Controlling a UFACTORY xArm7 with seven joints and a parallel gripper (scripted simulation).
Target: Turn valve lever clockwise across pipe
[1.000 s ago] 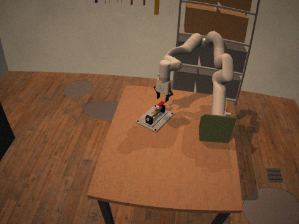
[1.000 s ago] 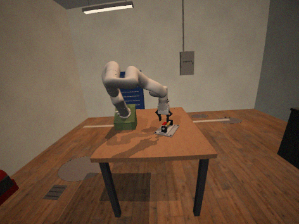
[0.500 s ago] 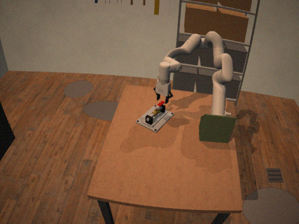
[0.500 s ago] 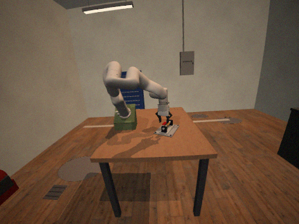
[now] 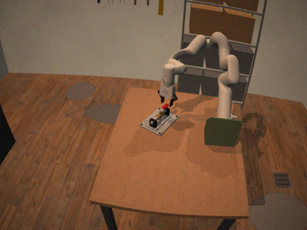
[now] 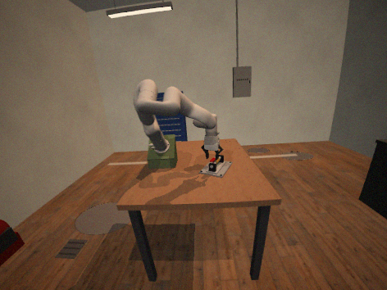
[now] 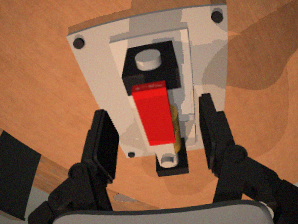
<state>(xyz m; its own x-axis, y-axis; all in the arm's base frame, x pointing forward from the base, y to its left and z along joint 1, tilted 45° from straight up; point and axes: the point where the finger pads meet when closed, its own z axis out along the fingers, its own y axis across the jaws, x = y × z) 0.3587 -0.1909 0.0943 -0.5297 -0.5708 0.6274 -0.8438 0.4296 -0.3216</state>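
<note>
My hand is 40 mm to the right of the red lever, 30 mm short of it and 30 mm above it.
</note>
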